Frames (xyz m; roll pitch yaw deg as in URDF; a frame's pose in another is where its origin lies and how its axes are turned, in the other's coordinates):
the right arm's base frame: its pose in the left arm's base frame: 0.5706 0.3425 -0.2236 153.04 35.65 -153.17
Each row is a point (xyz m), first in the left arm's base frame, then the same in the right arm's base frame.
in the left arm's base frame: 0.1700 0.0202 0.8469
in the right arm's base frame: -0.2152 0.4321 -1.0850
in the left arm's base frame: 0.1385 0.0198 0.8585
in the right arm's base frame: -0.1990 0.4562 -1.1019
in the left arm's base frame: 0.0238 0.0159 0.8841
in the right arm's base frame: -0.1293 0.5362 -1.1526
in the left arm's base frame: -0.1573 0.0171 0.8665
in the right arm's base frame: 0.0118 0.6461 -1.1860
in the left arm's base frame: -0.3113 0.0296 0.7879
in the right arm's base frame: 0.1647 0.7238 -1.1609
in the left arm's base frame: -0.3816 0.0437 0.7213
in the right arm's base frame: 0.2493 0.7537 -1.1219
